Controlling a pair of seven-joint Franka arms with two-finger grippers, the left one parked.
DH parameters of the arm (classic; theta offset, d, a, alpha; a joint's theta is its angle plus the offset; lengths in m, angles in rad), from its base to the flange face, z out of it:
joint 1: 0 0.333 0 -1.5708
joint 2: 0 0 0 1.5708
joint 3: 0 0.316 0.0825 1.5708
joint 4: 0 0 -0.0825 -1.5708
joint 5: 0 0.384 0 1.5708
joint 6: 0 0 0.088 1.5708
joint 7: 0 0.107 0 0
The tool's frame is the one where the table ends.
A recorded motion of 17 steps. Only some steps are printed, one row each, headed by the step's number.
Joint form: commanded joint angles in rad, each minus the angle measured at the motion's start. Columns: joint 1, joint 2, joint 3, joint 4, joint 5, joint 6, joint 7.
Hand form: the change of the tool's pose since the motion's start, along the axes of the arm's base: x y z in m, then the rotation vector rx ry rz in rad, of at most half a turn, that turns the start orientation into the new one. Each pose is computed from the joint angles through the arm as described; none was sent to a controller.
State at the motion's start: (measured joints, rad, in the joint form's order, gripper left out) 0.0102 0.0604 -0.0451 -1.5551 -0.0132 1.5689 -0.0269
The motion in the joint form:
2: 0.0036 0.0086 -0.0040 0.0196 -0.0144 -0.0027 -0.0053
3: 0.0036 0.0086 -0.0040 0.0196 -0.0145 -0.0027 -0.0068
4: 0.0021 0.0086 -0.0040 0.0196 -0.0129 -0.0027 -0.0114
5: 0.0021 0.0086 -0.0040 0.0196 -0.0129 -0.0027 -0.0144
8: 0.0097 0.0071 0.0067 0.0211 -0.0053 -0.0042 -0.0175
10: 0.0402 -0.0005 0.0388 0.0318 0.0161 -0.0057 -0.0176
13: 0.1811 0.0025 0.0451 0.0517 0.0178 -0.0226 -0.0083
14: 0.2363 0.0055 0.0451 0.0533 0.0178 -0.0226 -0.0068
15: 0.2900 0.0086 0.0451 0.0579 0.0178 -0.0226 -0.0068
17: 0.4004 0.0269 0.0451 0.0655 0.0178 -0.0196 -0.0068
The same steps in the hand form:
2: 0.0028 -0.0017 0.0041 -0.0151 -0.0077 0.0055
3: 0.0028 -0.0017 0.0041 -0.0151 -0.0076 0.0070
4: 0.0028 -0.0024 0.0041 -0.0134 -0.0076 0.0100
5: 0.0028 -0.0024 0.0041 -0.0132 -0.0075 0.0130
8: 0.0026 0.0087 0.0055 -0.0047 -0.0093 0.0340
10: 0.0003 0.0462 0.0147 0.0192 -0.0263 0.0961
13: -0.0101 0.1298 0.0209 0.0229 -0.0248 0.2340
14: -0.0161 0.1608 0.0199 0.0234 -0.0228 0.2877
15: -0.0235 0.1907 0.0203 0.0242 -0.0237 0.3414
17: -0.0404 0.2523 0.0136 0.0241 -0.0148 0.4517

